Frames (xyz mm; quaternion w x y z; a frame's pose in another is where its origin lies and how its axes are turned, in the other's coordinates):
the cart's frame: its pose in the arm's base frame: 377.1 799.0 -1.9 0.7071 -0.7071 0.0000 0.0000
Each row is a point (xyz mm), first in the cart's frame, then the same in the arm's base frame.
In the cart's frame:
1: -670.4 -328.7 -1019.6
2: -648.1 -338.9 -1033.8
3: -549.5 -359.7 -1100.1
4: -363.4 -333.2 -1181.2
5: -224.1 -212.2 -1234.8
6: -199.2 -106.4 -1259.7
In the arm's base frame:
1: -293.3 -220.6 326.8
2: -271.0 -234.8 337.0
3: -172.4 -301.1 357.8
4: 13.7 -382.2 331.3
5: 153.0 -435.8 210.3
6: 177.9 -460.7 104.5

